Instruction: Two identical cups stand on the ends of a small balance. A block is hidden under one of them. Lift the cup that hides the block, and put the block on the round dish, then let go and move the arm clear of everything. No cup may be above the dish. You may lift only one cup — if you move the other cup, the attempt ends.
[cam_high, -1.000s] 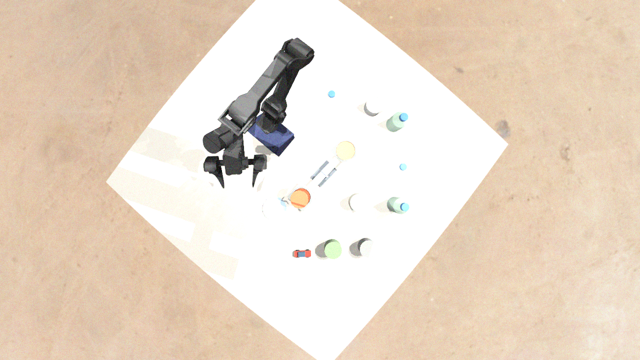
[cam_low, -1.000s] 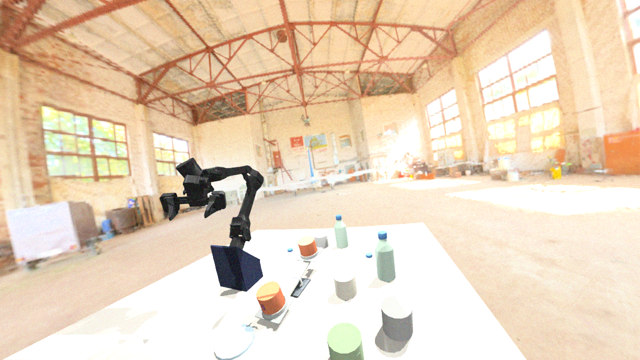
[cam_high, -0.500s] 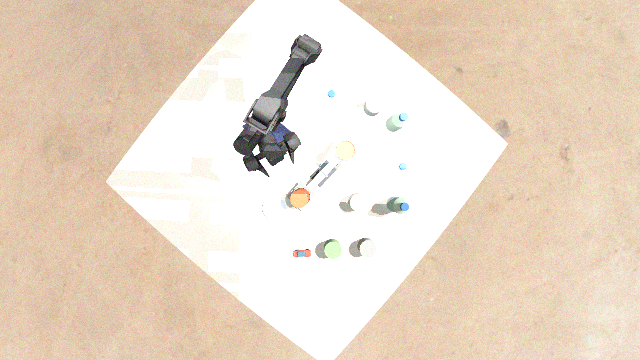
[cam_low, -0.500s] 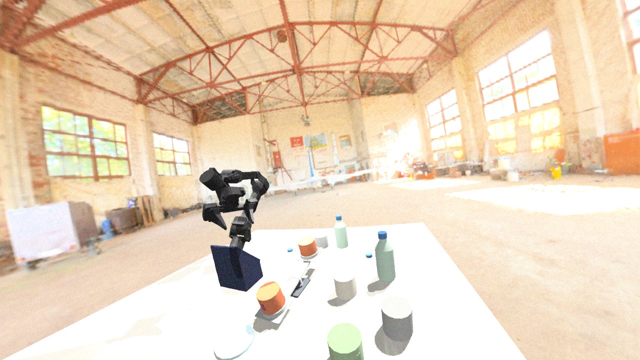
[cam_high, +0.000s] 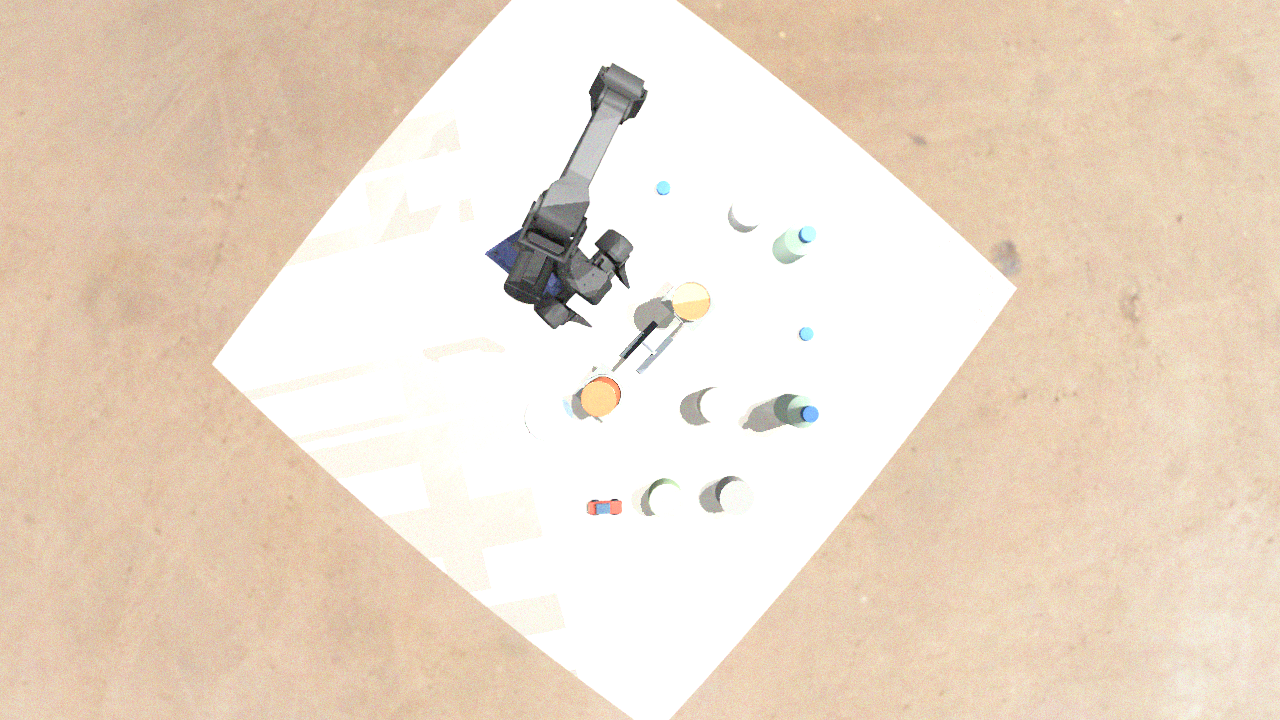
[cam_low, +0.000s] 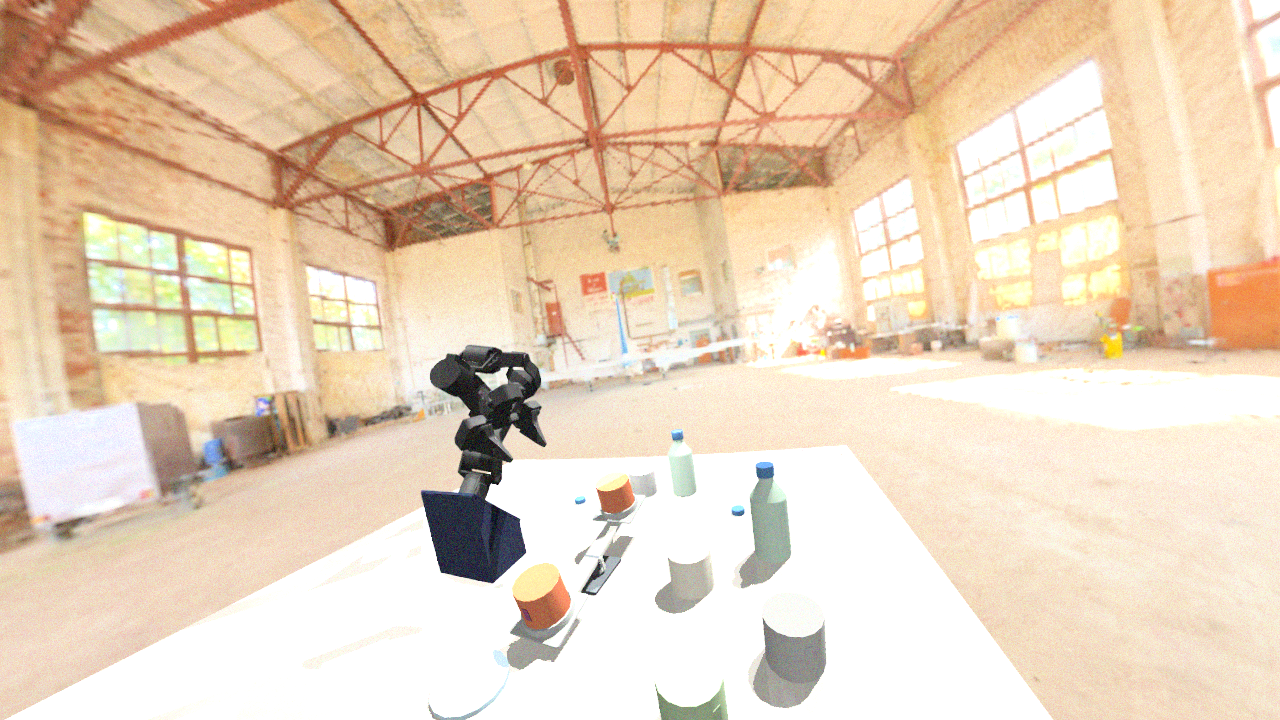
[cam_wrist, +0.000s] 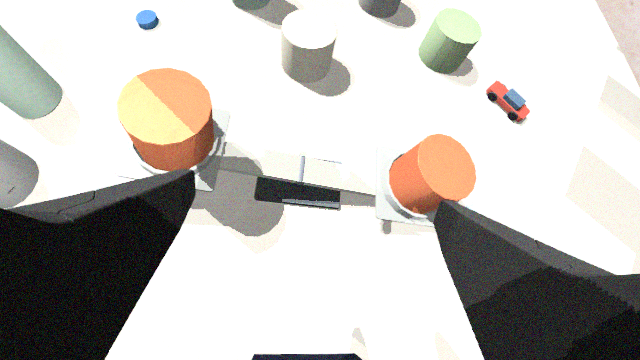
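The teal block is 200 mm below my gripper tip, 120 mm to the right of it and 100 mm ahead of it. Also, from my gripper tip: green cup (360 mm ahead, 200 mm below, 180 mm to the right); then beige cup (290 mm ahead, 200 mm below, 30 mm to the left); then round white dish (240 mm to the right, 240 mm below, 60 mm ahead).
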